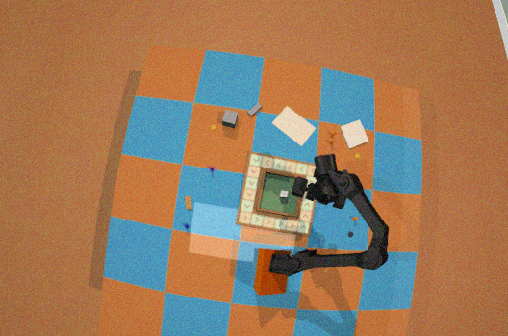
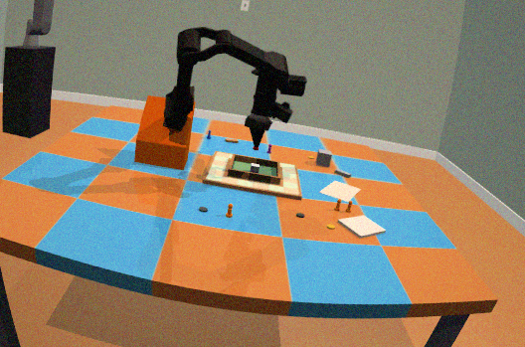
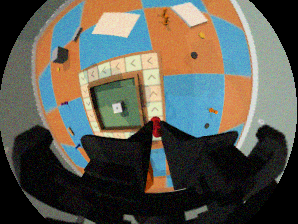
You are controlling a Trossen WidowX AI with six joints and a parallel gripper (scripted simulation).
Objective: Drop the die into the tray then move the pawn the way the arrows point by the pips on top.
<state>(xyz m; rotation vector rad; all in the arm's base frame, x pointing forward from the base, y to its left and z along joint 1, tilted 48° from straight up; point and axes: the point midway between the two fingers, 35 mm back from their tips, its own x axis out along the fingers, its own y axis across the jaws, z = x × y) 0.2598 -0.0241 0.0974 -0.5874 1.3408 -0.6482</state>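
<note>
Now: the white die 100 mm to the left of my gripper tip, 100 mm below it and 10 mm ahead of it. Also, from my gripper tip: red pawn (10 mm above); purple pawn (380 mm to the left, 110 mm below, 50 mm ahead); grey bar (320 mm ahead, 270 mm to the left, 120 mm below).
</note>
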